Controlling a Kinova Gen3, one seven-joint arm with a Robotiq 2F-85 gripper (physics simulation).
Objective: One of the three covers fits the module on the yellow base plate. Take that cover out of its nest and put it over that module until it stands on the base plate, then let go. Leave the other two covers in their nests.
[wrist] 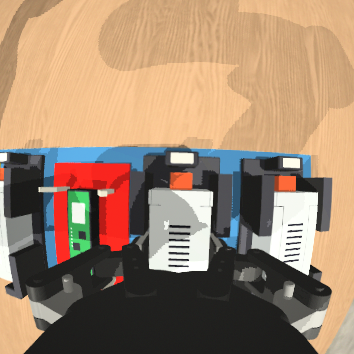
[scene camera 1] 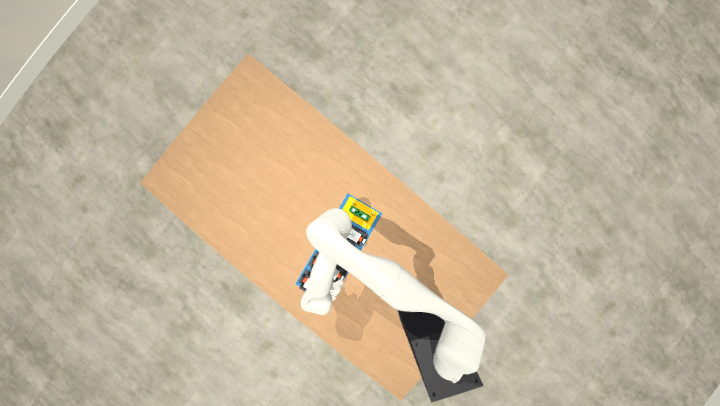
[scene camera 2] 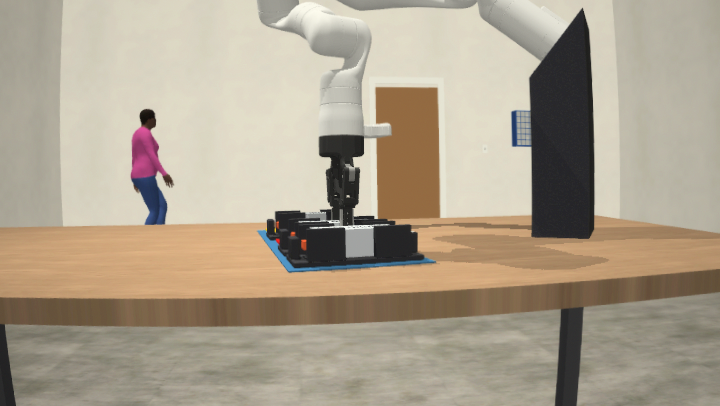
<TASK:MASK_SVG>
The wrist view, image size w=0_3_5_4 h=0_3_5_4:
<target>my gripper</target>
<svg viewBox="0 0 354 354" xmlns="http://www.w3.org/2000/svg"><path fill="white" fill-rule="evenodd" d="M25 280L35 325L39 330L44 331L23 354L318 354L307 339L314 339L318 336L331 295L331 288L269 253L258 248L247 249L246 254L236 253L234 247L228 246L223 239L215 237L213 233L209 234L209 265L206 270L175 272L164 269L149 269L147 264L149 260L149 231L146 231L144 235L134 237L130 243L123 244L121 250L111 250L111 246L108 244L98 244L33 274ZM233 279L243 280L244 285L252 293L234 285ZM122 276L122 281L103 288L112 280L113 276Z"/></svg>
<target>cover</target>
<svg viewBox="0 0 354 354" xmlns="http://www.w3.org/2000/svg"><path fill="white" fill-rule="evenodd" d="M148 189L149 269L164 269L175 272L206 270L208 265L213 191L199 188L187 190L154 187Z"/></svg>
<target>cover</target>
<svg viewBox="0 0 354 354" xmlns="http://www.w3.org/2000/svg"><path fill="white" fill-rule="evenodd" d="M274 191L271 236L257 236L252 232L251 248L261 249L308 275L315 232L318 192L298 190Z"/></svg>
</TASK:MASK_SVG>
